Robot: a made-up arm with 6 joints. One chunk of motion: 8 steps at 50 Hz.
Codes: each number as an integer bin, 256 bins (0 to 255) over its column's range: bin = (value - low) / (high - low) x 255, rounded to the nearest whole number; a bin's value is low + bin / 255 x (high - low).
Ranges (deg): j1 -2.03..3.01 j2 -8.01..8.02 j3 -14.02..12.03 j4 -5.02..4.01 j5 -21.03..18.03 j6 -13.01..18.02
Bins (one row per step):
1: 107 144 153 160 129 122
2: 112 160 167 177 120 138
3: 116 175 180 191 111 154
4: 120 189 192 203 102 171
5: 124 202 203 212 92 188
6: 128 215 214 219 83 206
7: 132 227 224 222 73 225
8: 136 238 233 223 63 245
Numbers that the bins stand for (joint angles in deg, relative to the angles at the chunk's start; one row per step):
1: 0.08 1.04 1.61 0.65 -1.27 1.84
2: 0.18 2.05 3.04 1.25 -2.65 3.78
3: 0.26 2.99 4.37 1.74 -4.03 5.73
4: 0.34 3.87 5.59 2.17 -5.41 7.80
5: 0.42 4.69 6.72 2.49 -6.94 9.87
6: 0.50 5.51 7.84 2.74 -8.32 12.06
7: 0.58 6.26 8.86 2.84 -9.85 14.37
8: 0.66 6.95 9.78 2.88 -11.38 16.80

